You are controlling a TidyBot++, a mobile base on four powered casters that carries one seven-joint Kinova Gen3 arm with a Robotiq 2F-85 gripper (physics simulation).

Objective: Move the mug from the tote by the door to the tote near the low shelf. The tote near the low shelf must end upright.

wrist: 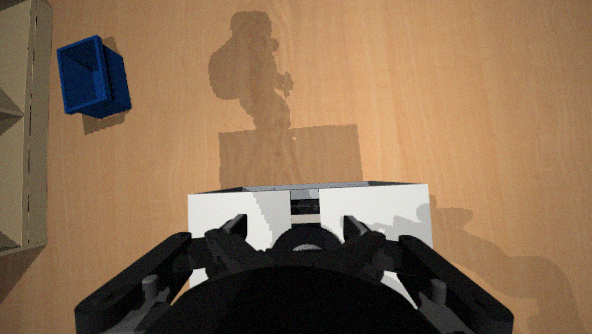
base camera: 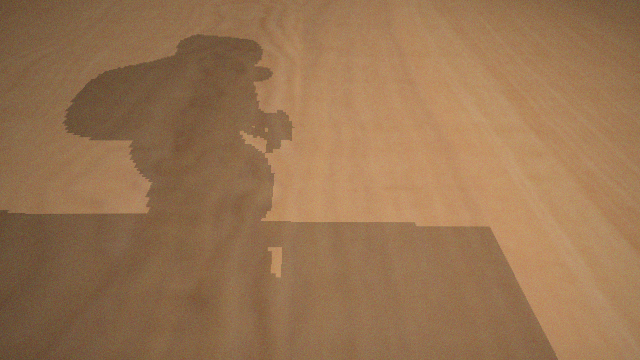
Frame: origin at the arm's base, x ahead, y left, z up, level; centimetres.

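Where they show: gripper, fingertip midpoint: [wrist: 295,225].
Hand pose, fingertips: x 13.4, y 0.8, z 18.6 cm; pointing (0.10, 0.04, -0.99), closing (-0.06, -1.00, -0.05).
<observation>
After its pixels a point has its place.
A blue tote [wrist: 104,77] @[z -28.2, x 62.8, y 80.6 cm] shows at the upper left of the wrist view, on the floor beside a pale shelf unit. Its open top faces the camera, and no mug can be made out in the part of its dark inside that shows. I cannot tell from these frames whether it is the tote by the door or the one near the low shelf. My gripper [wrist: 295,225] @[z 18.6, x 13.4, y 0.8 cm] is open with nothing between its fingers, above the white top of my base. The mug does not show in either view.
The pale shelf unit [wrist: 39,150] @[z -36.9, x 36.2, y 125.9 cm] runs along the left edge of the wrist view. My white base top [wrist: 370,205] lies below the gripper. Shadows of the arm and base fall on the wooden floor [base camera: 400,125] @[z -39.7, x 62.2, y -16.2 cm] [wrist: 450,100] @[z -39.6, x 47.6, y -65.0 cm].
</observation>
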